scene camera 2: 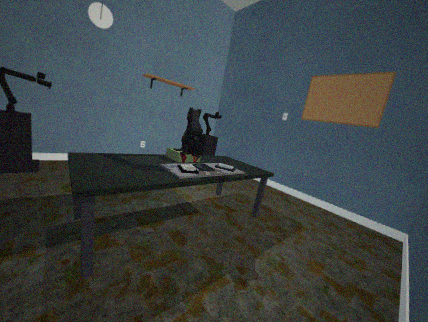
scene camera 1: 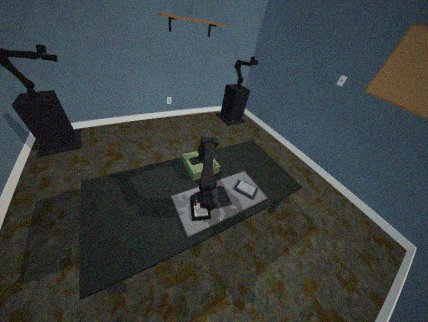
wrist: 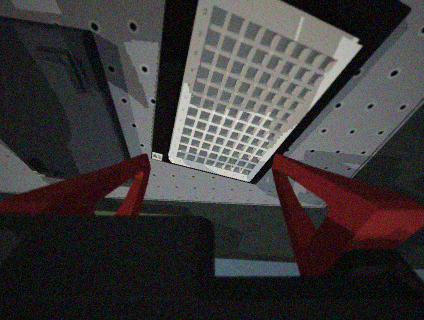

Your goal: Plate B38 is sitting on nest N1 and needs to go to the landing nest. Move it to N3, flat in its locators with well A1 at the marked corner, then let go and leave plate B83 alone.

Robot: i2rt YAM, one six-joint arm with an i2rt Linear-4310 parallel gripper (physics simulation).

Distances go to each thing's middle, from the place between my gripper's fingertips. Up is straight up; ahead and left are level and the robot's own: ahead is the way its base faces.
Scene:
Right now the dark nest [wrist: 66, 124] is 15 cm to the left of my hand, 3 cm below it and 1 cm ahead of it.

